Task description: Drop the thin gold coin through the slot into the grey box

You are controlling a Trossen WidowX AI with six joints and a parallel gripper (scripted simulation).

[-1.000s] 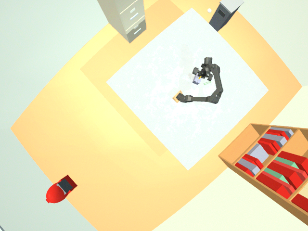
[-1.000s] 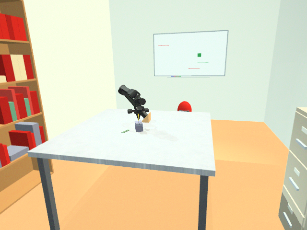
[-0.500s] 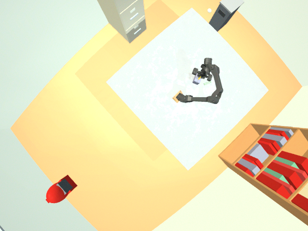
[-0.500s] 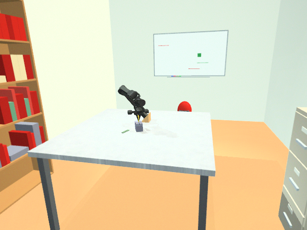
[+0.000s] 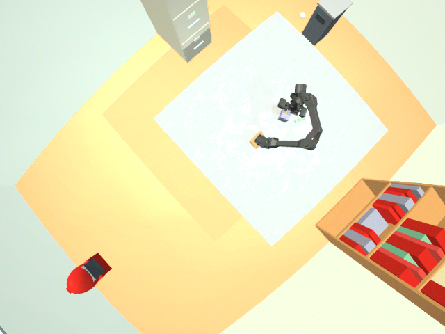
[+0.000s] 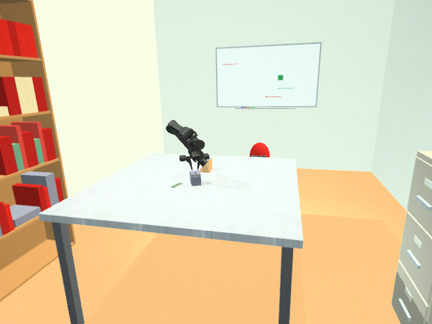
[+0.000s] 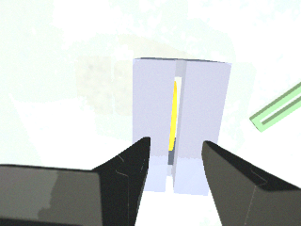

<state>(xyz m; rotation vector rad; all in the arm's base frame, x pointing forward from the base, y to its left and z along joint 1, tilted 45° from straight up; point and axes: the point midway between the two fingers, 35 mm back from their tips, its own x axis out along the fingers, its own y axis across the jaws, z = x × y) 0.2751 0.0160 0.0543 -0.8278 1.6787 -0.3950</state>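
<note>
Right now the gold coin is 6 cm below my gripper tip.
</note>
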